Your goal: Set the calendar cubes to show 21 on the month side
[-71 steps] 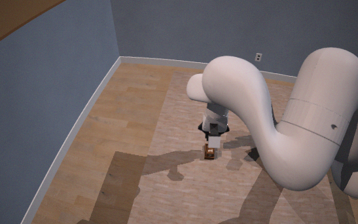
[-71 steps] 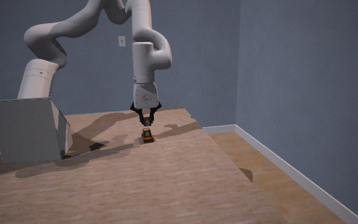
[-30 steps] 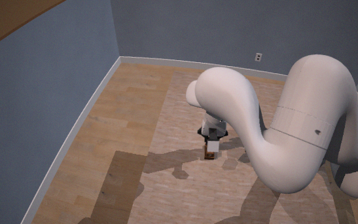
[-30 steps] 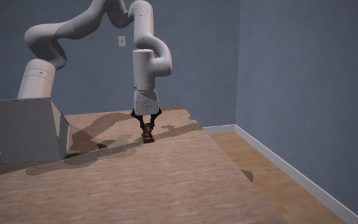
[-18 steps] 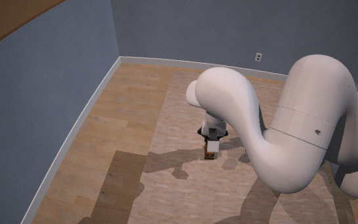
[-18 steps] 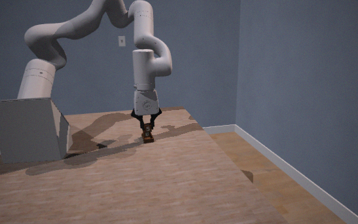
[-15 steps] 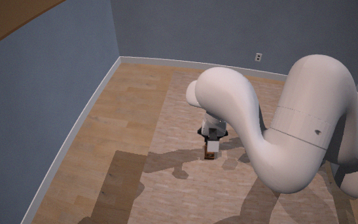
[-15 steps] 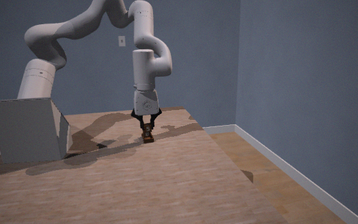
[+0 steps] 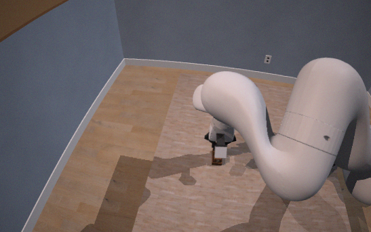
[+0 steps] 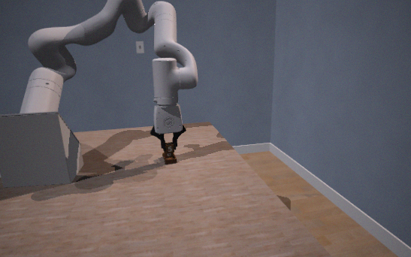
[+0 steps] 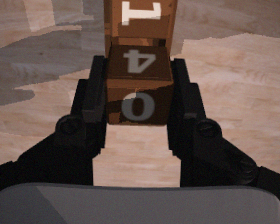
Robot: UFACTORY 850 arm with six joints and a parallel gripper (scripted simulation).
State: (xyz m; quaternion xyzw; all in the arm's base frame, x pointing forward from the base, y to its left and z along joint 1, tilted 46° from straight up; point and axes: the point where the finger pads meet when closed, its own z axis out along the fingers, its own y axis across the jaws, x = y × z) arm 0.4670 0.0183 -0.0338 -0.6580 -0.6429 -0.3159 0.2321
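Now: hand 6 cm above the brown tray and 2 cm to the right of it. The rest, counted from my hand: brown wooden date cube 1 cm below.
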